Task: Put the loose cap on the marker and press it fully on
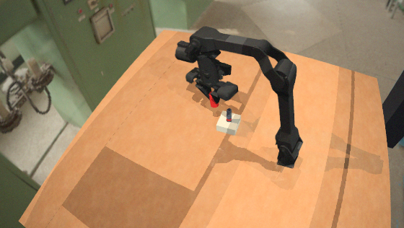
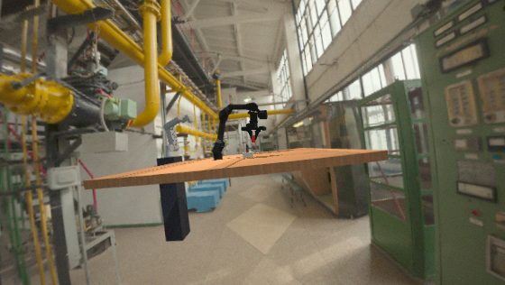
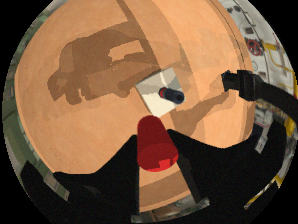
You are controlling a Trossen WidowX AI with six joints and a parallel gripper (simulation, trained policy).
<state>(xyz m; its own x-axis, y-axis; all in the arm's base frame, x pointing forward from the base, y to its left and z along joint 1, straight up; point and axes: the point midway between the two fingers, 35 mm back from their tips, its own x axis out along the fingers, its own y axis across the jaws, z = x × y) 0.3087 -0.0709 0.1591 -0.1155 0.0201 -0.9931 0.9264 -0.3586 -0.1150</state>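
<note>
The marker lies 5 cm behind my gripper tip, 1 cm to the right of it and 5 cm below it. Round my gripper tip: white holder block (5 cm behind, 1 cm to the right, 11 cm below); then red cap (1 cm above).
</note>
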